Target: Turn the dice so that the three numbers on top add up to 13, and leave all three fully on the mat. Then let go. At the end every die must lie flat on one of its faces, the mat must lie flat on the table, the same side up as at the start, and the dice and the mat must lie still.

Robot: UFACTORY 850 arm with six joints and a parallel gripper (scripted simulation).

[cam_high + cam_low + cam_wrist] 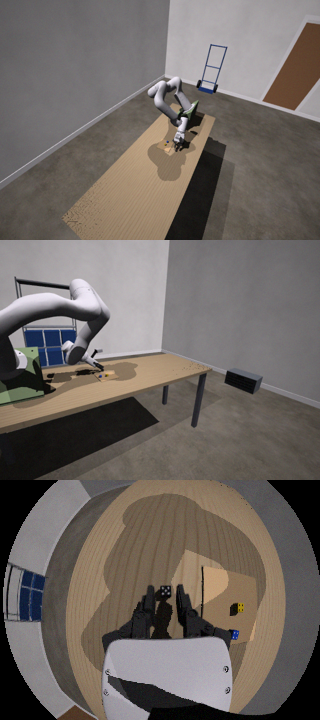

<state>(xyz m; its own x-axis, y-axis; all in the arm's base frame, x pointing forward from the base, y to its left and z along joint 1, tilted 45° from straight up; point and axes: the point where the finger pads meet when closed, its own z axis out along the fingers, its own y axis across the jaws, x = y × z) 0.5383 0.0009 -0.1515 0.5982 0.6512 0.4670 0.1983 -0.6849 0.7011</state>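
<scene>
Right now the black die is 40 mm below my hand and 20 mm ahead of it. Round my hand: blue die: 130 mm to the right, 30 mm below, 30 mm behind; tan mat: 130 mm to the right, 40 mm below, 20 mm ahead; yellow die: 130 mm to the right, 30 mm below, 20 mm ahead.
</scene>
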